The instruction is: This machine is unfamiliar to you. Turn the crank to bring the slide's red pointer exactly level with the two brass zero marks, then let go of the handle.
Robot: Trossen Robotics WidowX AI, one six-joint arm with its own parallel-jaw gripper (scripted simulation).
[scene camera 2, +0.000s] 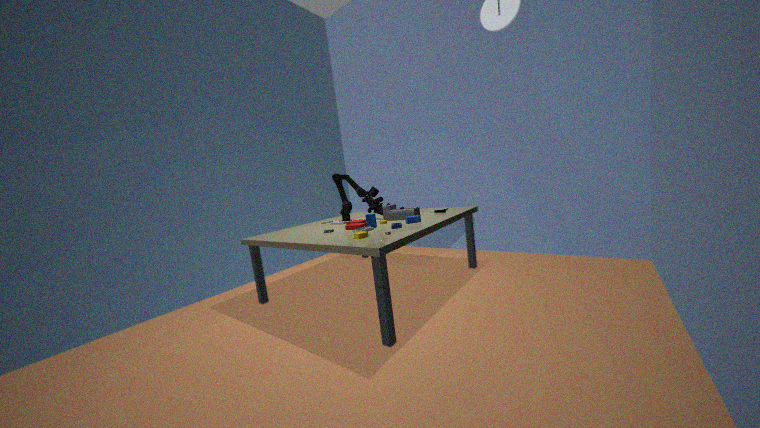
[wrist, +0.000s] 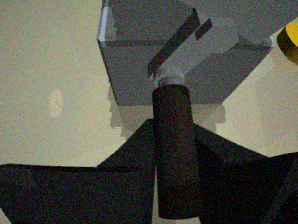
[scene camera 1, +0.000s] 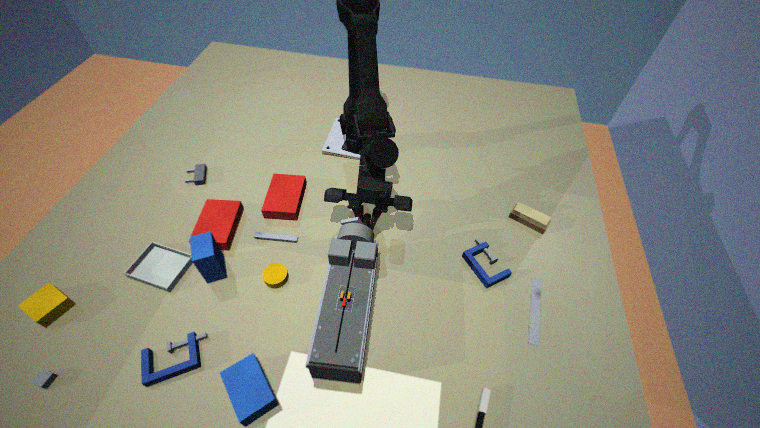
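Visible: a blue block (scene camera 1: 207,256), a dark crank handle (wrist: 178,180) and a grey tray (scene camera 1: 158,265); in the wrist view the tray is out of frame. My gripper (scene camera 1: 364,238) is visible, also as the gripper (wrist: 164,125).
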